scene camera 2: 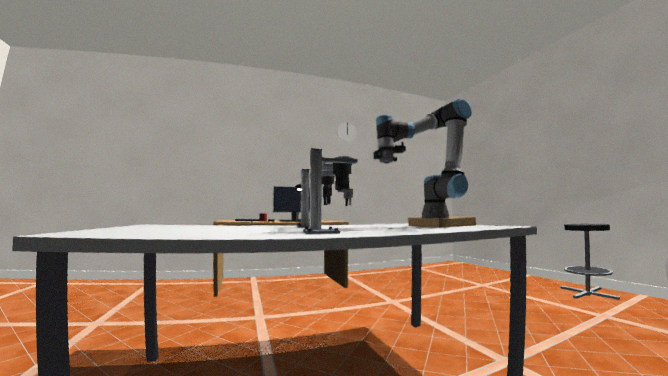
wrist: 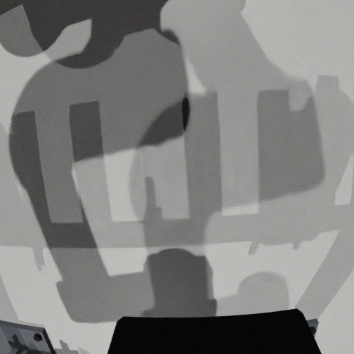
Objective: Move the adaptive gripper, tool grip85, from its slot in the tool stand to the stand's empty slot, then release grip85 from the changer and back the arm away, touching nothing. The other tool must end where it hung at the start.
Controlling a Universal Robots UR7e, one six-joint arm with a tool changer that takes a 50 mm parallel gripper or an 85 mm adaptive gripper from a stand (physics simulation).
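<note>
There's a tool stand (scene camera 2: 317,163) that I can see.
</note>
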